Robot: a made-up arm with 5 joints.
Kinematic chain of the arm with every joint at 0, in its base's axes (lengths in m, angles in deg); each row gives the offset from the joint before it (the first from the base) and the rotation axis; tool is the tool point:
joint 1: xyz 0 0 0.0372 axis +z
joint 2: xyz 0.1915 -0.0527 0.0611 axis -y
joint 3: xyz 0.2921 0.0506 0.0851 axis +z
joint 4: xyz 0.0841 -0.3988 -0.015 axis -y
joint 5: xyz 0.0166 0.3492 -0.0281 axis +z
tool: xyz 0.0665 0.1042 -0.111
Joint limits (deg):
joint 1: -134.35..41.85
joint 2: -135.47..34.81
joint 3: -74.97..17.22
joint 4: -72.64..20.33
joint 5: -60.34..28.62
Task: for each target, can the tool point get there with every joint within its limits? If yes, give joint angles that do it. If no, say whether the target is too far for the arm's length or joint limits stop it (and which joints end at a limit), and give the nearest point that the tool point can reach.
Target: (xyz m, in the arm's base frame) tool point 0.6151 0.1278 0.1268
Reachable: yes | joints 14.38 17.52 -21.92 -24.10 -20.62
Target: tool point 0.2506 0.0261 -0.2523
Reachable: yes | joints 7.72 -60.90 1.78 -55.87 -37.30
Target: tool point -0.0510 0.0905 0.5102
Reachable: no: joint limits stop it (at a limit: joint 1, joint 2, joint 3, joint 4, joint 5) | nearest point 0.2445 0.2943 0.2340 | short by 0.453 m
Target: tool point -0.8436 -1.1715 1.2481
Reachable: no: too far | nearest point -0.3853 -0.5351 0.4094 | short by 1.148 m
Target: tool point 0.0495 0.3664 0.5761
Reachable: no: joint limits stop it (at a limit: joint 1, joint 2, joint 4, joint 5) | nearest point 0.2771 0.3559 0.2795 | short by 0.374 m
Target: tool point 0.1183 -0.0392 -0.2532
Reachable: yes | joints -18.50 -82.45 -10.73 -53.46 -27.96
